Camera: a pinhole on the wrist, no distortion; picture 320 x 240 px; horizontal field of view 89.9 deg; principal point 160.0 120.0 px. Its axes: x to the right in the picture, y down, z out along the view. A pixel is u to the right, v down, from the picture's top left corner.
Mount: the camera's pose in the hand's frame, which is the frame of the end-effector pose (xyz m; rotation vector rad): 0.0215 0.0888 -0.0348 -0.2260 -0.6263 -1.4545
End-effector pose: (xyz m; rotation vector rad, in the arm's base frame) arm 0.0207 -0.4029 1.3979 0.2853 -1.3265 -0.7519
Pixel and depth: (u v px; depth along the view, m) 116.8 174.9 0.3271
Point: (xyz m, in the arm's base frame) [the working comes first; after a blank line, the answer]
In the camera's frame: -0.0882 0.1120 0.3271

-0.0639 -0.1311 1.6894
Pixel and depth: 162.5 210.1 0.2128
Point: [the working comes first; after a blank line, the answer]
In the camera's frame: 0.0033 0.1196 0.2128

-0.0648 -0.2634 1.6265
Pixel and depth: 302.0 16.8 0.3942
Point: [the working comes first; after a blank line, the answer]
In the camera's frame: 0.3492 -0.2538 0.3942

-0.4012 -0.1311 1.2248
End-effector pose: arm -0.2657 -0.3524 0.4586 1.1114 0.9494 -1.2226
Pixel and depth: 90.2 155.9 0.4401
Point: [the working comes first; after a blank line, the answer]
In the camera's frame: -0.1917 0.0986 0.4401

0.2124 -0.5954 0.5704
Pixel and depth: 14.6 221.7 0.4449
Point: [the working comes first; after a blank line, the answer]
In the camera's frame: -0.4036 0.2823 0.4449

0.4412 -0.5702 0.4099
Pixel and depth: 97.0 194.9 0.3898
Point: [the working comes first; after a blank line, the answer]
In the camera's frame: -0.1532 0.1822 0.3898

0.1769 -0.6136 0.4734
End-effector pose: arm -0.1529 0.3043 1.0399 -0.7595 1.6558 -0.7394
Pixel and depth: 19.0 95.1 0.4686
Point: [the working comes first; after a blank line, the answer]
In the camera's frame: -0.4122 -0.0728 0.4686

-0.0768 0.8270 0.5821
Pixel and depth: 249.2 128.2 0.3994
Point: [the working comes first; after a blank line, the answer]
In the camera's frame: 0.2223 0.0204 0.3994

0.2532 0.3840 0.9152
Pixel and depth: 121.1 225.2 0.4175
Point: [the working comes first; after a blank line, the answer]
In the camera's frame: -0.1013 0.2740 0.4175

0.0816 0.3879 0.5411
